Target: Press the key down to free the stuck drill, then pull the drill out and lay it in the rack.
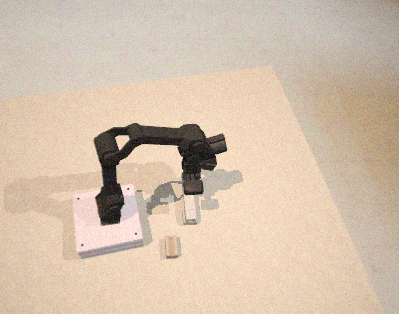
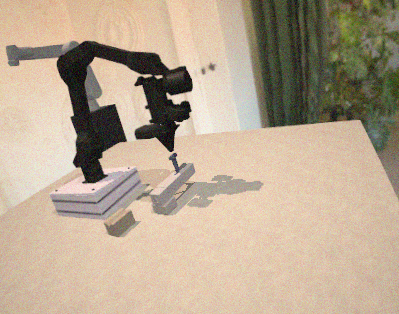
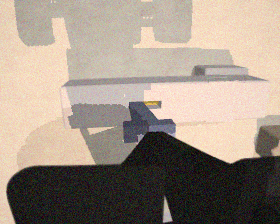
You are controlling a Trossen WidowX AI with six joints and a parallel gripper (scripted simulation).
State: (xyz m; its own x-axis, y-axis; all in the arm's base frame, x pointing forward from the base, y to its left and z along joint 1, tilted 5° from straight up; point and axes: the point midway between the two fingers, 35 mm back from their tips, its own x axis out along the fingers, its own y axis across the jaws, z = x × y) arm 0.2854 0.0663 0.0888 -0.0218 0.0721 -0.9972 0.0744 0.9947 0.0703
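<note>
The blue key lies 4 cm below my gripper tip. From my gripper tip the other things lie so: tan rack: 19 cm to the right, 12 cm below, 9 cm behind.
</note>
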